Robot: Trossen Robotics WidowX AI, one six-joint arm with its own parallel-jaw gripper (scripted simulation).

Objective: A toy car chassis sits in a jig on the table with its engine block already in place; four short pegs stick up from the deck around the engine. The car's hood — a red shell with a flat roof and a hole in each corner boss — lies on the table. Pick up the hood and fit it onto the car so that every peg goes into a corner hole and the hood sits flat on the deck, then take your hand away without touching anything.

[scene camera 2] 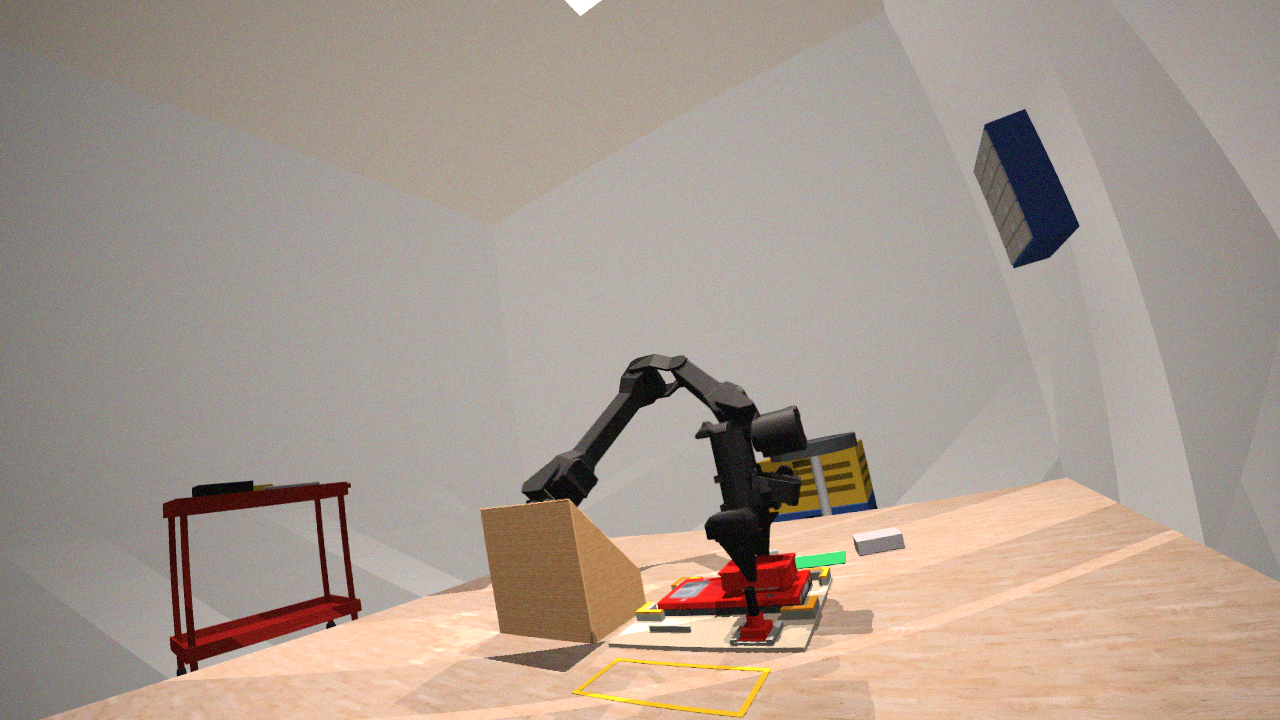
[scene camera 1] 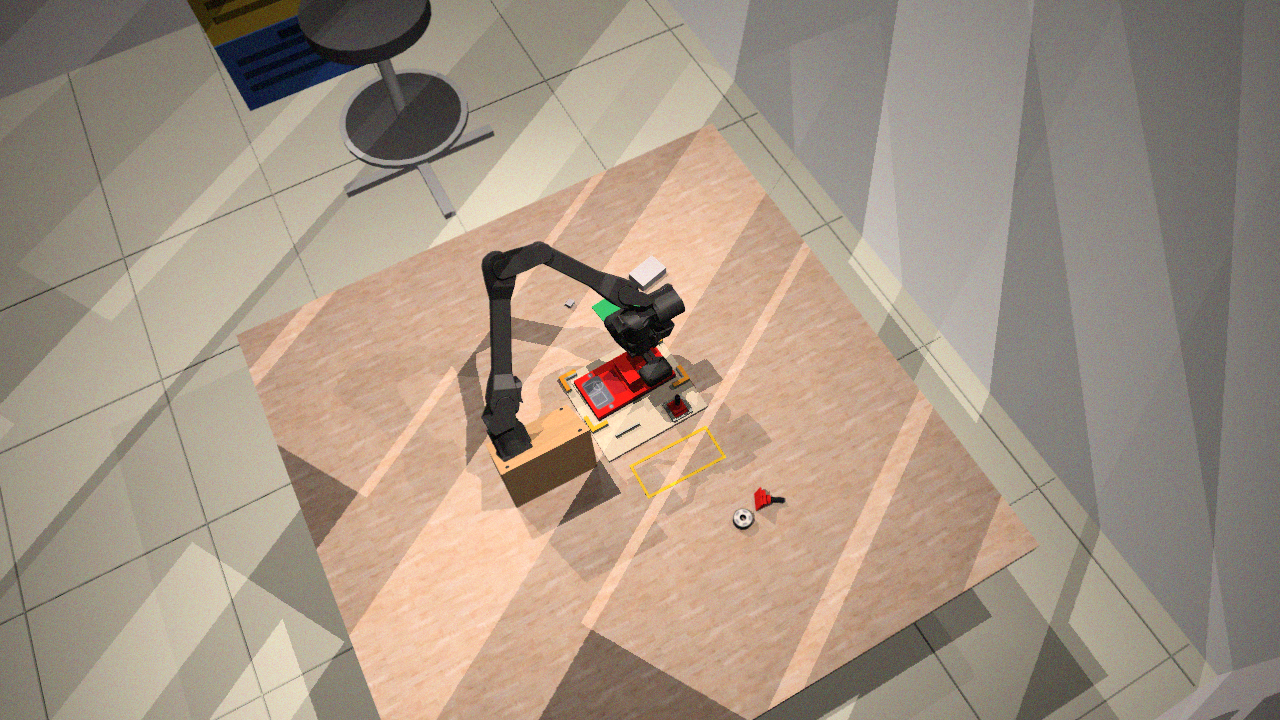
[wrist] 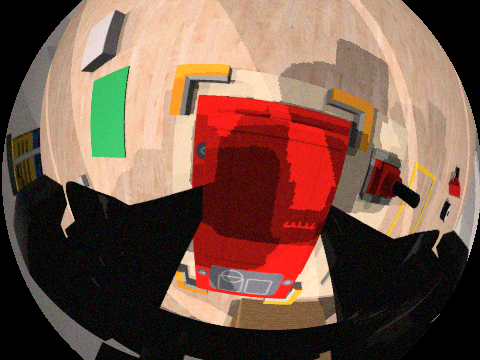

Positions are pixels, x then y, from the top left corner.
Labels:
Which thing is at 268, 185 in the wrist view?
A red hood.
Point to a green patch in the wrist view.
At 108, 94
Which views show my gripper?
Scene camera 2, scene camera 1 and the wrist view: all of them.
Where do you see a red hood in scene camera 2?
781, 570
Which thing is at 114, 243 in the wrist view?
My gripper.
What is my gripper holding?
A red hood.

